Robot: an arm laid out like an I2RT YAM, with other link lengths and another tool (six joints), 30 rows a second.
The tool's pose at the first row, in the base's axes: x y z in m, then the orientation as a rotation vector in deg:
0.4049 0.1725 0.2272 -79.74 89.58 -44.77
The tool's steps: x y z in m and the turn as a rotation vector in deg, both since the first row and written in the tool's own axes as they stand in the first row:
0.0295 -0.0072 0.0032 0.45 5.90 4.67
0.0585 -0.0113 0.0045 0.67 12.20 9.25
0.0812 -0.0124 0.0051 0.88 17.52 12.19
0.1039 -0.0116 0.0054 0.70 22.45 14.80
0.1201 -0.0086 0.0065 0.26 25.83 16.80
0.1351 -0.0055 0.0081 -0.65 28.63 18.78
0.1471 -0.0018 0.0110 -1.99 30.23 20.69
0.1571 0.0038 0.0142 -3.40 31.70 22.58
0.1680 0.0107 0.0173 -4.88 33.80 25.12
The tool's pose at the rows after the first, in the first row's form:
0.4112 0.1426 0.2264 -73.99 96.47 -46.98
0.4145 0.1136 0.2237 -68.01 103.55 -49.28
0.4157 0.0912 0.2199 -63.51 108.87 -51.75
0.4159 0.0692 0.2145 -59.48 113.89 -53.80
0.4158 0.0539 0.2082 -56.62 117.59 -54.82
0.4161 0.0399 0.2018 -54.22 121.14 -55.04
0.4172 0.0291 0.1949 -52.61 124.07 -54.02
0.4178 0.0206 0.1866 -51.07 126.92 -52.84
0.4178 0.0114 0.1770 -48.59 130.51 -51.60

